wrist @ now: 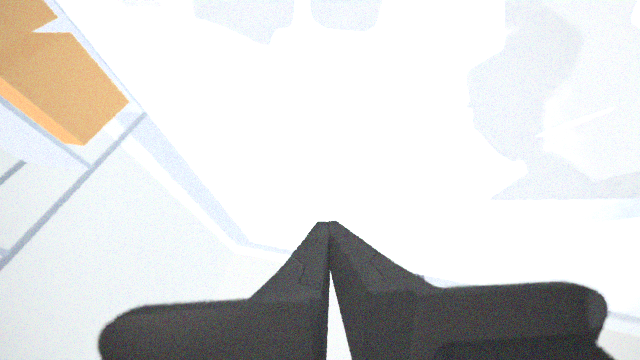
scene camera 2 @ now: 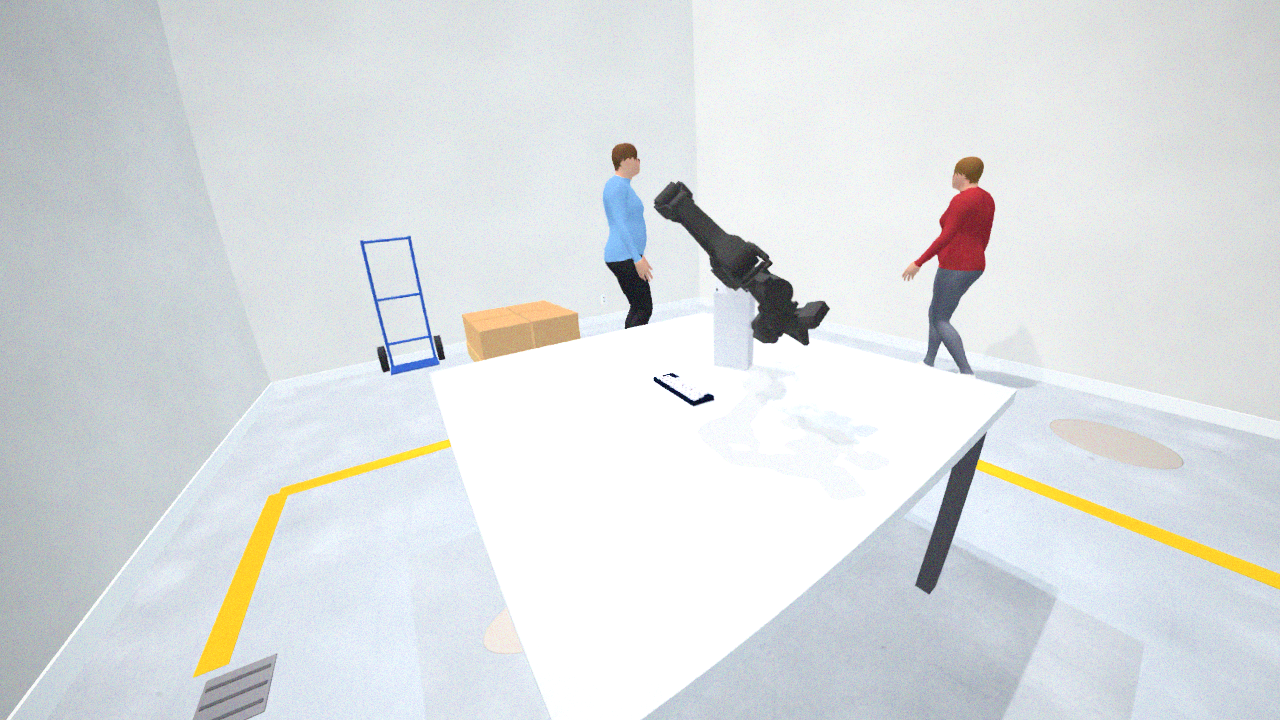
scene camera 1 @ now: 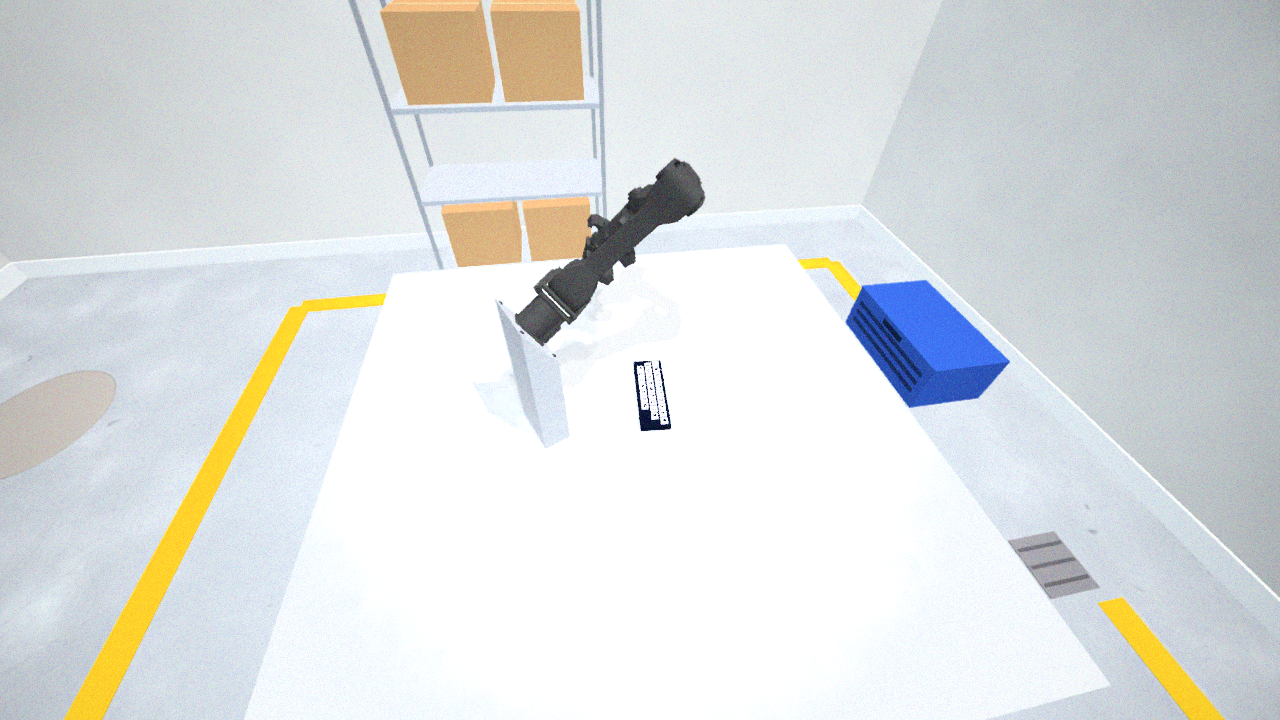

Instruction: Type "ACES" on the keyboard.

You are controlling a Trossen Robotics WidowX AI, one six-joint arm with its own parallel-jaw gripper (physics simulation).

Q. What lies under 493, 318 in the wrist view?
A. The gripper.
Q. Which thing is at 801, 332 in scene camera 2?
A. The gripper.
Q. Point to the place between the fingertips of the gripper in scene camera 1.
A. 581, 267
